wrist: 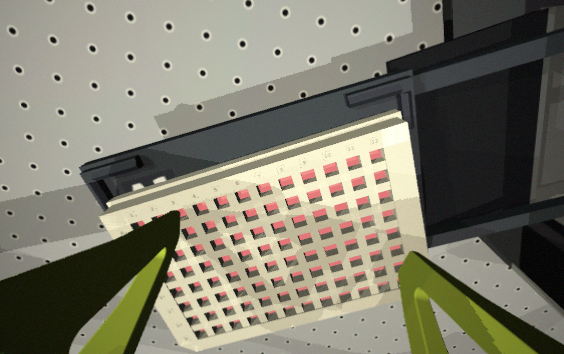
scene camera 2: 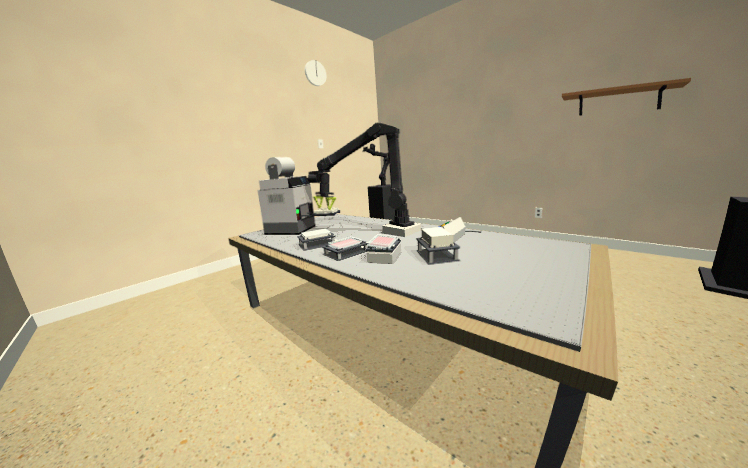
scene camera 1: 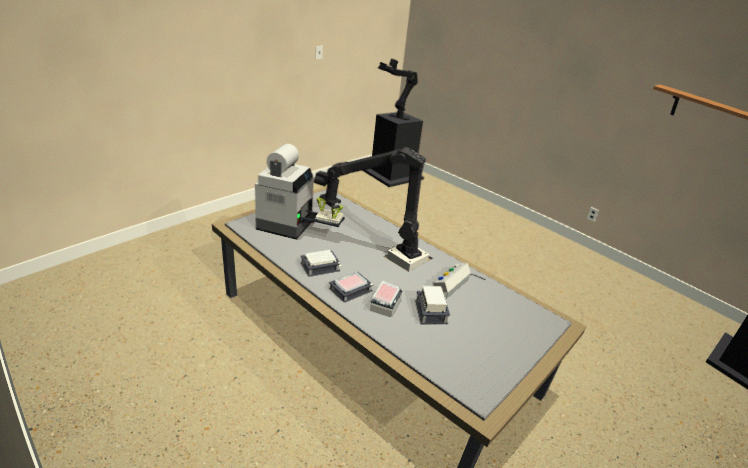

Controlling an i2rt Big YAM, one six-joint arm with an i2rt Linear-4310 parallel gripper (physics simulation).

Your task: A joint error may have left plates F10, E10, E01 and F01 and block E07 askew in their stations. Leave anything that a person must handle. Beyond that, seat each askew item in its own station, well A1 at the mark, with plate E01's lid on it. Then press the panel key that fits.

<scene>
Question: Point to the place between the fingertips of my gripper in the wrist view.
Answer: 294, 242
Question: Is my gripper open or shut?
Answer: Open.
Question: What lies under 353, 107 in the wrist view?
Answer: A dark station tray.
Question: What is my gripper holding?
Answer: Nothing.
</scene>
